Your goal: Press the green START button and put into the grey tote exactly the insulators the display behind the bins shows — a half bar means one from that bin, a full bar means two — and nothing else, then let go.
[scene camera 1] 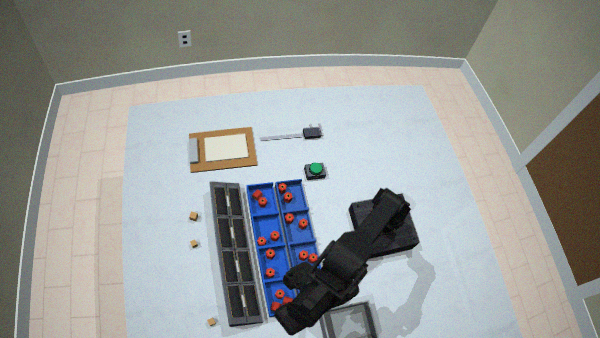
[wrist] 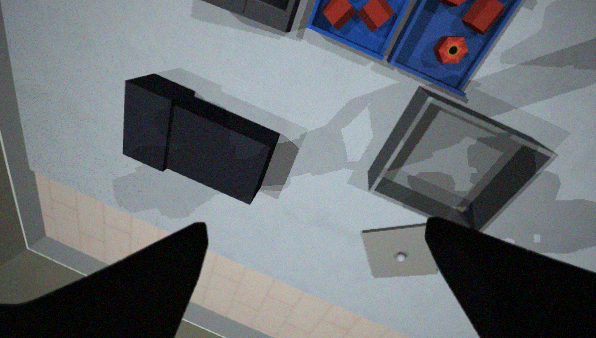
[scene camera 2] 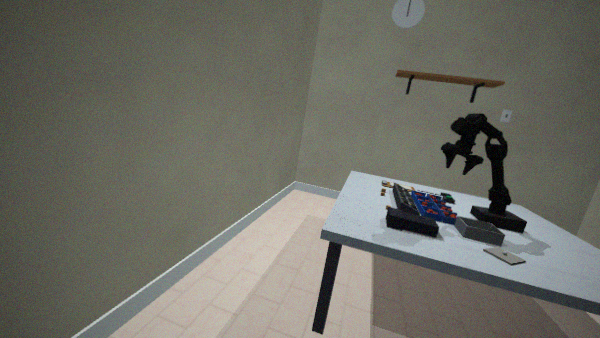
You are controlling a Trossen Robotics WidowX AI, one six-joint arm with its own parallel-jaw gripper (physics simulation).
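The green START button (scene camera 1: 316, 168) (scene camera 2: 448, 198) stands on a dark base beyond the bins. Two rows of blue bins (scene camera 1: 264, 223) (wrist: 425, 55) hold red-orange insulators (scene camera 1: 262, 201) (wrist: 451, 50). The dark display (scene camera 1: 224, 232) (scene camera 2: 404, 198) has two columns of cells with short pale marks along its middle; I cannot read the bars' lengths. The grey tote (scene camera 1: 371, 314) (scene camera 2: 480, 234) (wrist: 397, 137) shows no insulators inside in the wrist view. My gripper (scene camera 2: 457, 170) (wrist: 317, 230) is open and empty, high above the table near the tote's end of the bins. The arm hides part of the near bins in scene camera 1.
A black two-part box (scene camera 2: 412, 221) (wrist: 215, 150) stands near the display's end. A pale plate with a knob (scene camera 2: 502, 255) (wrist: 380, 250) lies beside the tote. A clipboard (scene camera 1: 225, 147), a caliper-like tool (scene camera 1: 312, 132) and small wooden cubes (scene camera 1: 193, 216) (scene camera 1: 211, 321) lie around the display and bins.
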